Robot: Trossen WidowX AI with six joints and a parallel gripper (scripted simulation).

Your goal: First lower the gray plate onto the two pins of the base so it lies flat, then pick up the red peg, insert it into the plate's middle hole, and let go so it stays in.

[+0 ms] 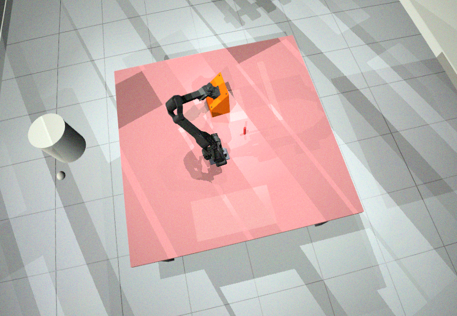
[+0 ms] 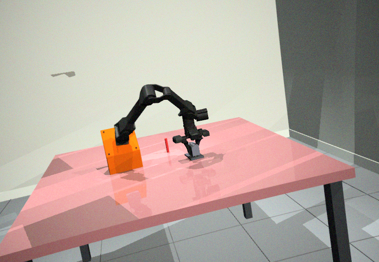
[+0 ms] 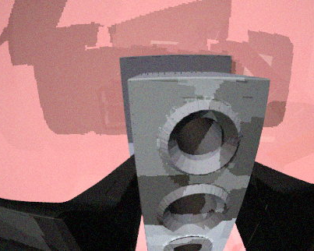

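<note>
The gray plate is 30 mm above my gripper tip. From my gripper tip the other things lie so: red peg 110 mm behind, 190 mm to the left, 20 mm above.
</note>
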